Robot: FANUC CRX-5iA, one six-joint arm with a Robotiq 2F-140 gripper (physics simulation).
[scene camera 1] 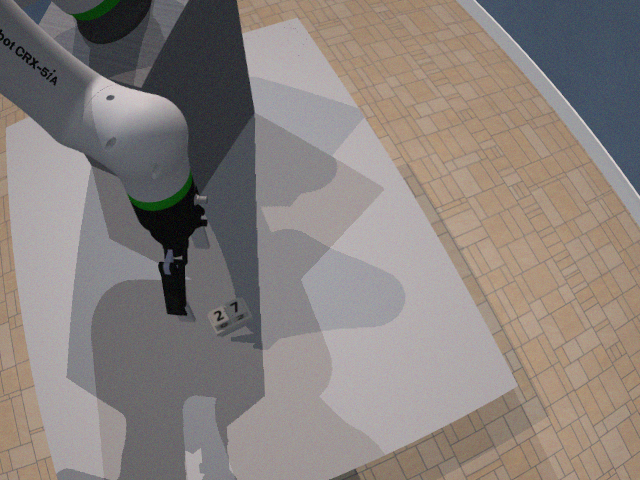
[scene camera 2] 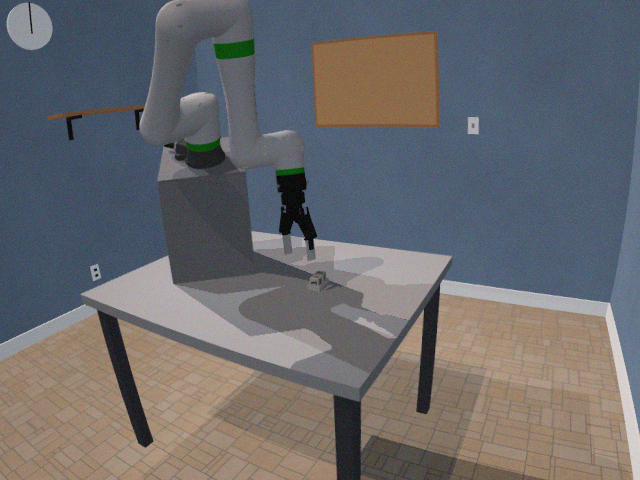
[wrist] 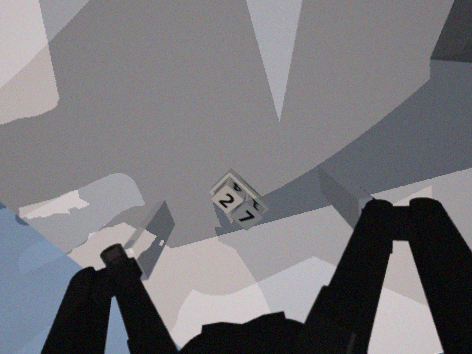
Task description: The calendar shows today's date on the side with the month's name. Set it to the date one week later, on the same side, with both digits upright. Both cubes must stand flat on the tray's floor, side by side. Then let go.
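A small pale tray [scene camera 1: 235, 327] [wrist: 222, 178] holds two cubes side by side on the table. The cube with a 2 on top [scene camera 1: 219, 315] [wrist: 226, 200] stands beside the cube with a 7 on top [scene camera 1: 236, 307] [wrist: 246, 216]. In scene camera 1 the 2 is on the left and the 7 on the right. Dark marks show on their sides facing that camera, partly hidden by the tray's rim and too small to read. The month's name cannot be read. My gripper [scene camera 1: 176, 311] [scene camera 2: 298, 253] [wrist: 242, 196] is wide open and empty, above the table, apart from the tray; in scene camera 1 it shows left of it.
The tray stands on the grey table [scene camera 1: 413, 335] [scene camera 2: 206, 341], crossed by shadows. The arm's tall grey pedestal [scene camera 1: 222, 67] [scene camera 2: 206, 227] rises at the table's back in scene camera 1. A corkboard [scene camera 2: 377, 80] and a shelf [scene camera 2: 98, 112] are on the walls.
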